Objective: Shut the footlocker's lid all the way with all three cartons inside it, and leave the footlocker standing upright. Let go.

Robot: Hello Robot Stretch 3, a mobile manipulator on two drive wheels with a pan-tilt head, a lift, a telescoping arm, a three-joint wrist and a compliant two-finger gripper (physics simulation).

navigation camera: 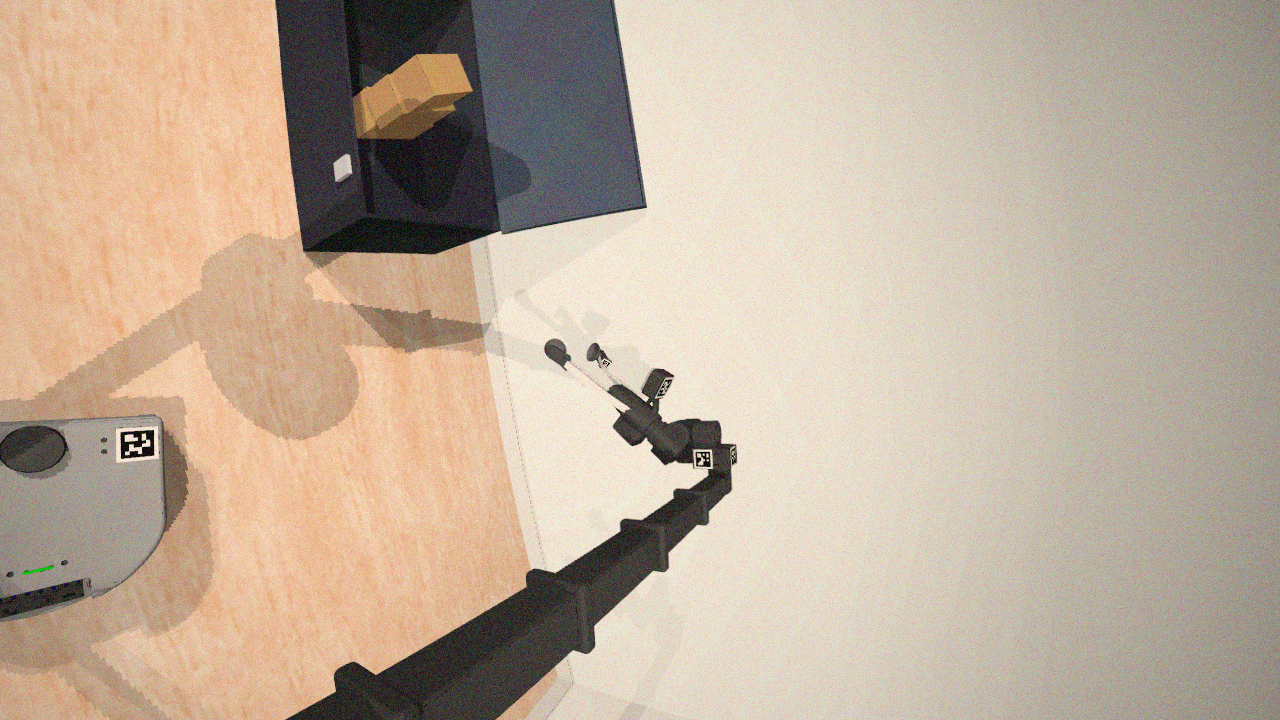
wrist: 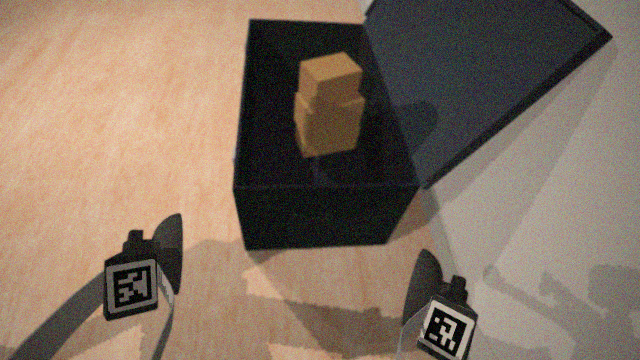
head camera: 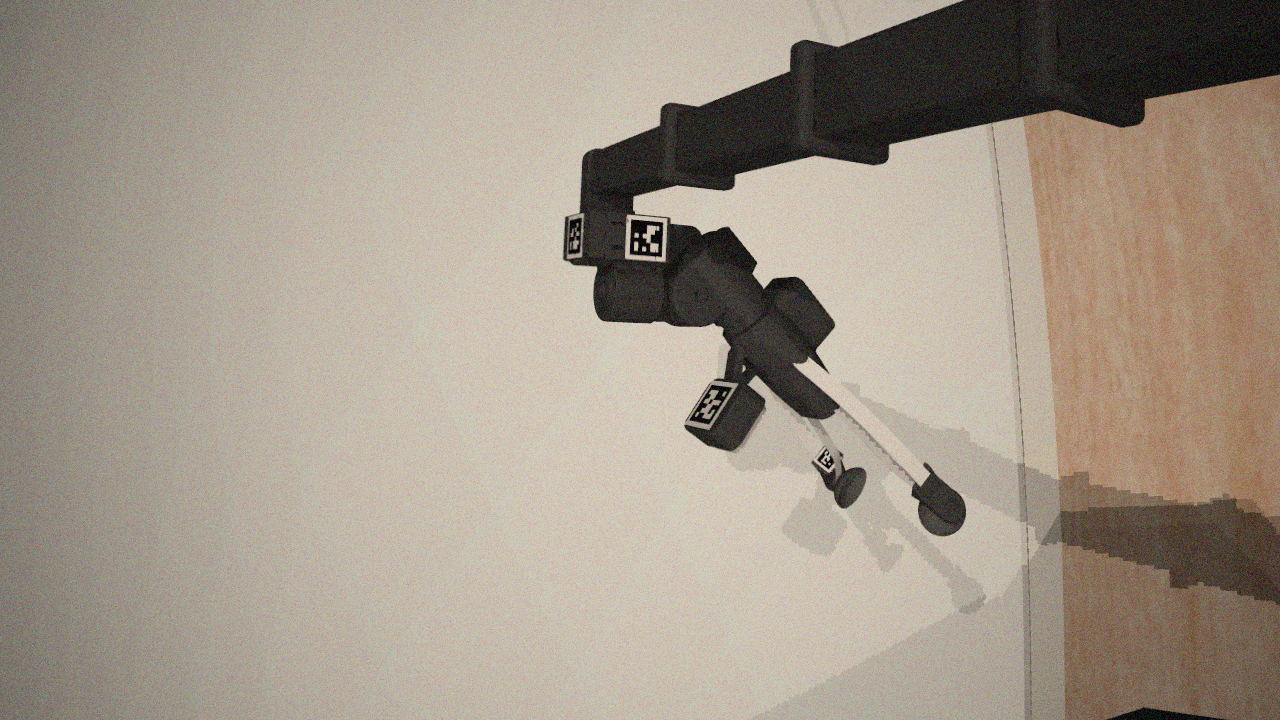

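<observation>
The black footlocker (navigation camera: 315, 116) (wrist: 320, 215) stands upright on the floor beside the wall. Its dark blue lid (navigation camera: 563, 116) (wrist: 480, 75) is open, leaning back toward the wall. Tan cartons are stacked inside: a top carton (navigation camera: 438, 78) (wrist: 331, 80) rests on a lower carton (navigation camera: 392, 105) (wrist: 332, 127). A further carton (navigation camera: 362, 116) shows in part low in the stack in the navigation view. Whether the stack rises above the rim is unclear. My gripper (head camera: 895, 497) (navigation camera: 574, 351) (wrist: 298, 259) is open and empty, apart from the footlocker, off its near end on the wall side.
The pale wall (head camera: 268, 358) (navigation camera: 939, 358) (wrist: 590, 210) runs alongside the wood floor (head camera: 1163, 313) (navigation camera: 134, 179) (wrist: 125, 100). My arm (head camera: 939, 71) (navigation camera: 501, 617) reaches across to the wall side. My grey base (navigation camera: 98, 510) is at the navigation view's left. A small white latch (navigation camera: 342, 167) is on the footlocker's front.
</observation>
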